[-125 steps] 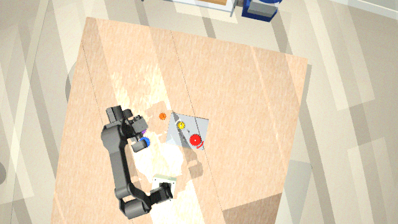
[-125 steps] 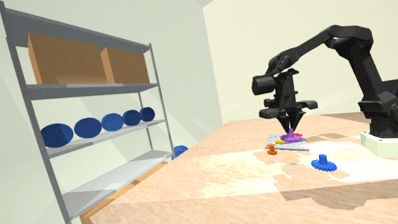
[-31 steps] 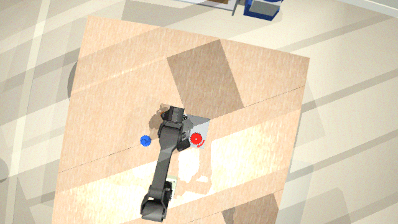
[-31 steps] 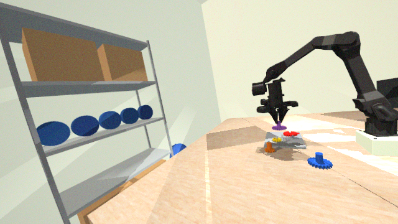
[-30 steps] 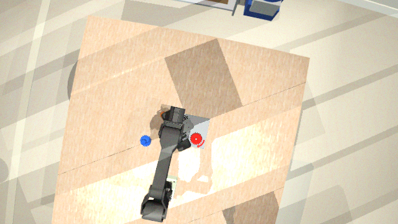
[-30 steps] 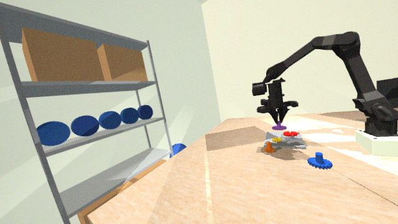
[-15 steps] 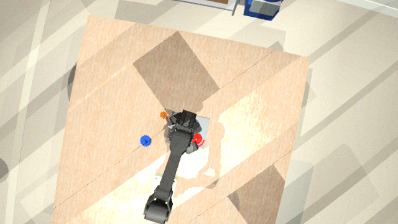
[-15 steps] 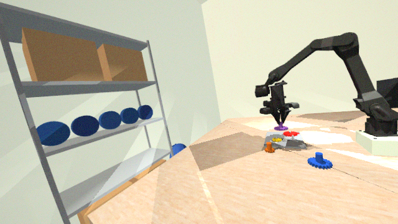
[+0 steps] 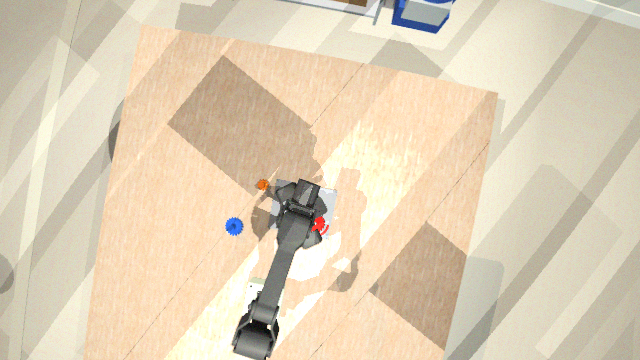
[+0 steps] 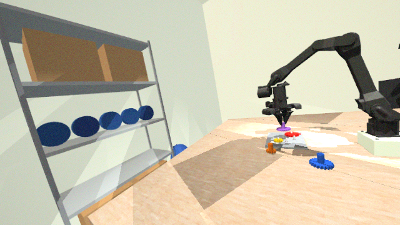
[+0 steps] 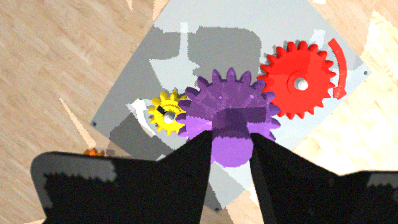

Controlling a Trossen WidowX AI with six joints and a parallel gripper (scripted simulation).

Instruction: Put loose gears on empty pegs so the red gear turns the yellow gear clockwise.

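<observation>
My gripper tip is now 10 mm above the purple gear. From my gripper tip the other things lie so: grey board: 80 mm below; red gear: 70 mm below, 50 mm to the right, 40 mm behind; small yellow gear: 70 mm below, 40 mm to the left, 30 mm ahead.
</observation>
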